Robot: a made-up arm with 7 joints.
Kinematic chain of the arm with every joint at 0, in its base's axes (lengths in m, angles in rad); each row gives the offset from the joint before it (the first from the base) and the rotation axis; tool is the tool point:
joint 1: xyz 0 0 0.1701 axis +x
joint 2: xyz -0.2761 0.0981 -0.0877 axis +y
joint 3: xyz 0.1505 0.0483 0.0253 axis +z
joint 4: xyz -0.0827 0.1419 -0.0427 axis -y
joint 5: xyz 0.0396 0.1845 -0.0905 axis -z
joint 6: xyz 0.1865 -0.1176 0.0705 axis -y
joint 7: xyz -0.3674 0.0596 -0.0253 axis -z
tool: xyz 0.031 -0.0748 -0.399
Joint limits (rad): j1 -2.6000..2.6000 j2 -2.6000..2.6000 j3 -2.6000..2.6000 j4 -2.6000..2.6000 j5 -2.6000..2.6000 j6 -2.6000..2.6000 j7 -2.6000..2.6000
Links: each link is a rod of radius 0.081 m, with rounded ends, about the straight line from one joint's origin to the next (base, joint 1, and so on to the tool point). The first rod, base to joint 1, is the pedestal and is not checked.
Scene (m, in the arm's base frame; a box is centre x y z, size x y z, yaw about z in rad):
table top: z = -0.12
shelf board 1: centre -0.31 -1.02 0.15 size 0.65 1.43 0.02 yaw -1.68
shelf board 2: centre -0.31 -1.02 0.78 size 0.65 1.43 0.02 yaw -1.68
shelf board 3: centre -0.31 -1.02 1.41 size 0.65 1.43 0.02 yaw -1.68
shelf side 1: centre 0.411 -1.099 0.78 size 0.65 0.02 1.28 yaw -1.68
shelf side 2: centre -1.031 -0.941 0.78 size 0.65 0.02 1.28 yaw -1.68
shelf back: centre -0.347 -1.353 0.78 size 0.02 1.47 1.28 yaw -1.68
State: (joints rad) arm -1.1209 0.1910 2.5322 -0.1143 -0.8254 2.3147 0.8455
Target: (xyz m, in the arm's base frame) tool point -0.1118 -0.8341 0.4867
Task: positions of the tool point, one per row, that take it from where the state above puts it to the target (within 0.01 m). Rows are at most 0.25 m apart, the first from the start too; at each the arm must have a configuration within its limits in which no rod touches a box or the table.
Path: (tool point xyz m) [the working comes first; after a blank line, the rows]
Joints at the target: -1.5551 -0.6019 2.6000 -0.6383 -0.7318 1.5553 0.8065
Straight joint move there: touches shelf board 1, shelf side 2.

1: -1.0577 -0.1499 0.2930
2: -1.0455 -0.1615 0.2820
3: -0.9974 -0.3647 0.3155
4: -0.8859 -0.5320 0.4073
5: -0.7229 -0.6350 0.5364
6: -0.5691 -0.7439 0.5186
7: -0.4091 -0.8111 0.5007
8: -0.2535 -0.8394 0.4886
9: -0.1117 -0.8341 0.4867

